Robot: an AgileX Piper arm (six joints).
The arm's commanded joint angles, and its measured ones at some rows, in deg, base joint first. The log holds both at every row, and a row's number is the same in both.
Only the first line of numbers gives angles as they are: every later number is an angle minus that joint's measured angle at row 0.
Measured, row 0:
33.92 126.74 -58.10 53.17 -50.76 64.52
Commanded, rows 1 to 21:
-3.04 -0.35 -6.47 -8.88 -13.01 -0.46
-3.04 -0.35 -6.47 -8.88 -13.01 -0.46
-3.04 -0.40 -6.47 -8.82 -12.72 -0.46
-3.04 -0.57 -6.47 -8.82 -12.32 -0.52
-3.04 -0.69 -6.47 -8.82 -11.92 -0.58
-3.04 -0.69 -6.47 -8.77 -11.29 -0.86
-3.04 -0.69 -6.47 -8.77 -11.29 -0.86
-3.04 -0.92 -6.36 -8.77 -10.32 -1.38
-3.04 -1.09 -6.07 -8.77 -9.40 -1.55
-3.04 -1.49 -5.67 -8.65 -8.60 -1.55
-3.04 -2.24 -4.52 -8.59 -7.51 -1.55
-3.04 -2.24 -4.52 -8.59 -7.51 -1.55
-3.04 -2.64 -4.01 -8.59 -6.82 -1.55
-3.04 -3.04 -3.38 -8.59 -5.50 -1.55
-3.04 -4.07 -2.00 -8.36 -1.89 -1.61
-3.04 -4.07 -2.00 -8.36 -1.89 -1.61
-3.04 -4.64 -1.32 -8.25 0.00 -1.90
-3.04 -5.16 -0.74 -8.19 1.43 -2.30
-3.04 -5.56 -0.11 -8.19 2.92 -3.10
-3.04 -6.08 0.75 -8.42 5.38 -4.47
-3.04 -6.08 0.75 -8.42 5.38 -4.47
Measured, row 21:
-2.01 -4.07 1.61 -2.98 8.53 -2.07
